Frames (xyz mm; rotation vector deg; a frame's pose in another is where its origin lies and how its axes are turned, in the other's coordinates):
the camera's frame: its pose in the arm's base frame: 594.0 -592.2 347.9 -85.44 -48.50 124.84
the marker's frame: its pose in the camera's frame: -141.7 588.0 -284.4 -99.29 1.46 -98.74
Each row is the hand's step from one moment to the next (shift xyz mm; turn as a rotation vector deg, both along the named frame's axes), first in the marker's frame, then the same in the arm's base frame.
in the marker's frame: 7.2 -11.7 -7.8 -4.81 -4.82 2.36
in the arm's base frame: -5.9 -11.3 9.4 2.03 -5.16 -4.60
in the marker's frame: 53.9 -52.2 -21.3 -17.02 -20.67 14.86
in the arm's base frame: -50.8 -44.0 39.5 3.57 -20.63 -22.34
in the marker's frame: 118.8 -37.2 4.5 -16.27 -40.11 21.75
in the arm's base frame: -114.8 -13.0 46.7 -4.72 -38.11 -29.52
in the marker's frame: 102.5 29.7 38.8 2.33 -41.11 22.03
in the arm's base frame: -98.6 54.6 13.6 -21.33 -35.55 -21.49
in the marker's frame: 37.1 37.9 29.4 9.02 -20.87 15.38
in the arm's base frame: -35.6 48.6 -6.8 -19.44 -15.86 -11.13
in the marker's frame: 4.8 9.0 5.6 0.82 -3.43 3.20
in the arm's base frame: -4.4 10.6 -2.2 -2.90 -2.62 -2.73
